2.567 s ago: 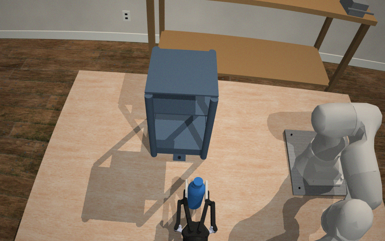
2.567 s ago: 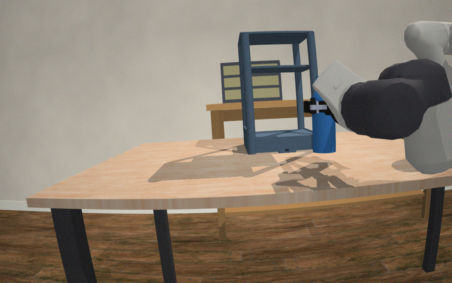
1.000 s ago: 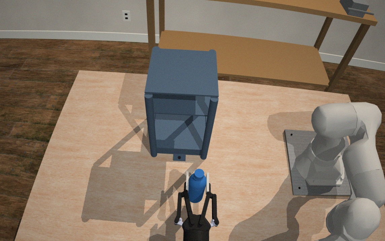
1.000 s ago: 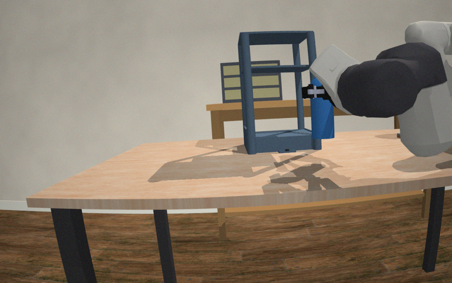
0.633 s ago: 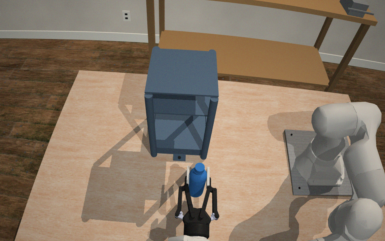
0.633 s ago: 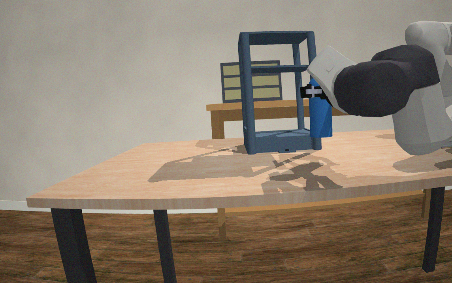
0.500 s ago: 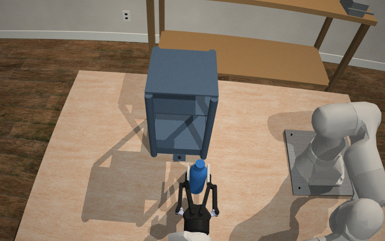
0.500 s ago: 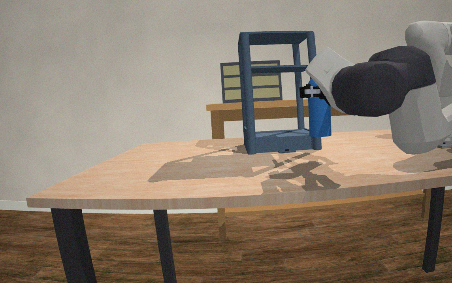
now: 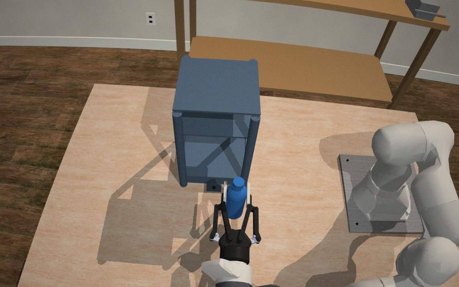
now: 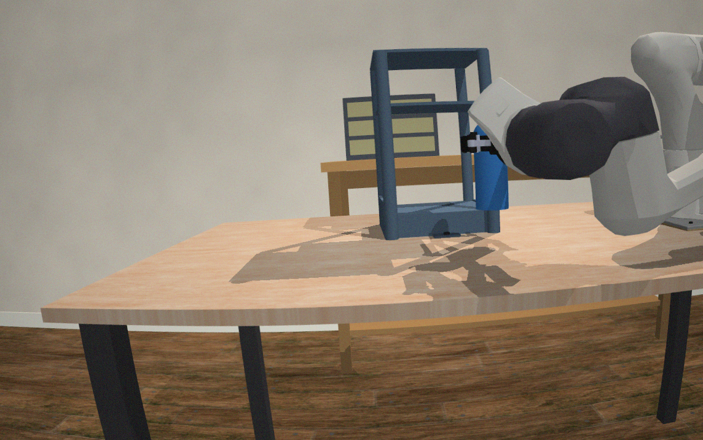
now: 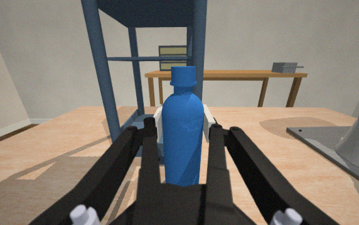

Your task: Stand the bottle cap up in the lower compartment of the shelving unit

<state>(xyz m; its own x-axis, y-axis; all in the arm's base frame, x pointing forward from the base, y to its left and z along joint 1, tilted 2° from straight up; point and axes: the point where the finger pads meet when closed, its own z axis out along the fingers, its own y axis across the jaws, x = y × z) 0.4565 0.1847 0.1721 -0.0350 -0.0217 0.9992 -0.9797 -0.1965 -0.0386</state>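
Now: hand 120 mm short of the blue shelving unit, 210 mm to the left of it and 10 mm below it. From my hand the other things lie so: blue bottle: 10 mm above.
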